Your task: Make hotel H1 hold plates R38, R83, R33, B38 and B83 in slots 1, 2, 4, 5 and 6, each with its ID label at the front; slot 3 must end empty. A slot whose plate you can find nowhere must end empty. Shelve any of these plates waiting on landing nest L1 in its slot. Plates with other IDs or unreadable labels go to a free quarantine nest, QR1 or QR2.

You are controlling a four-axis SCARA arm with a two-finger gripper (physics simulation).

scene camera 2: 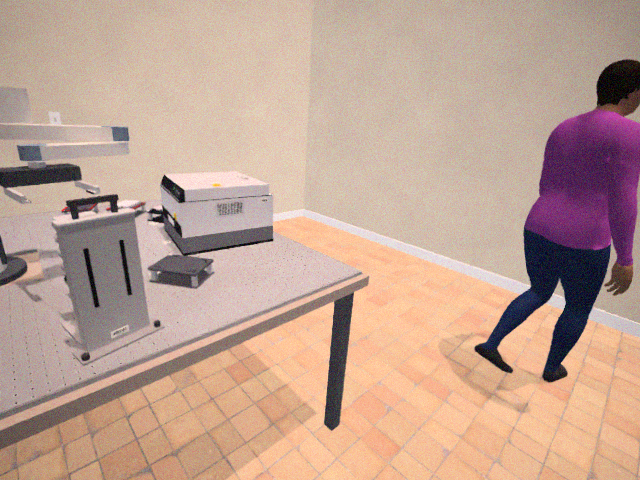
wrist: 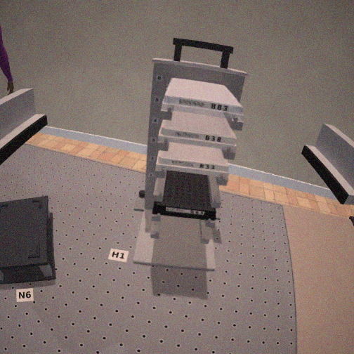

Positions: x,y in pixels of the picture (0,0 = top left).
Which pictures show my gripper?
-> Scene camera 2 and the wrist view: all of them.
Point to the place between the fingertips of my gripper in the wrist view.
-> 178,113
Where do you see a plate R83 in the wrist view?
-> At 186,195
